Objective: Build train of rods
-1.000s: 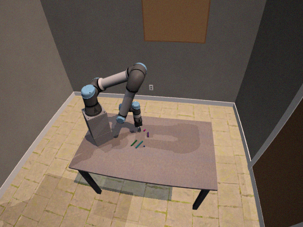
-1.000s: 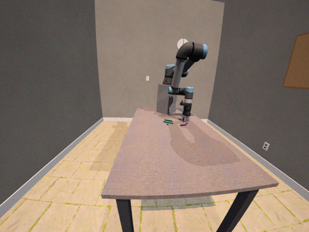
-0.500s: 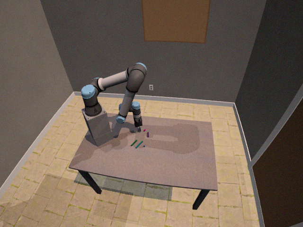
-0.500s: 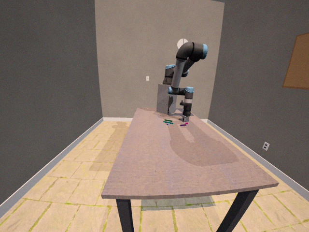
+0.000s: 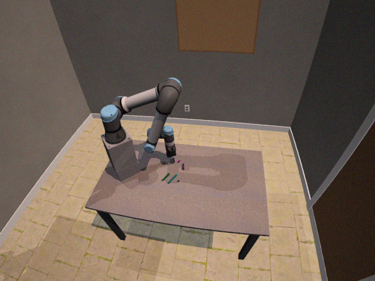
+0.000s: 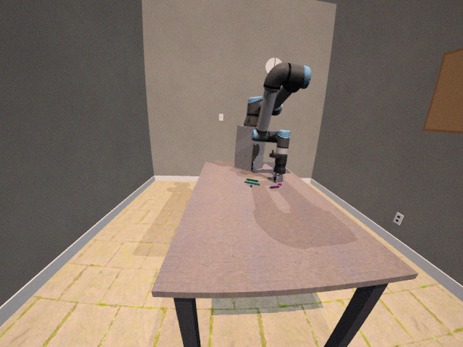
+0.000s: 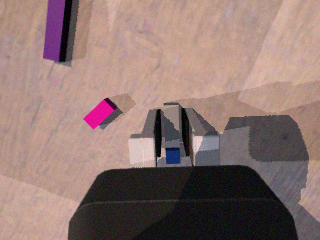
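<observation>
Now: hand 1 cm above the grey rod. The rest, counted from my hand: magenta rod (5 cm ahead, 1 cm to the left, 1 cm below); purple rod (9 cm ahead, 4 cm to the right, 1 cm below); green rod (3 cm behind, 16 cm to the right, 1 cm below).
</observation>
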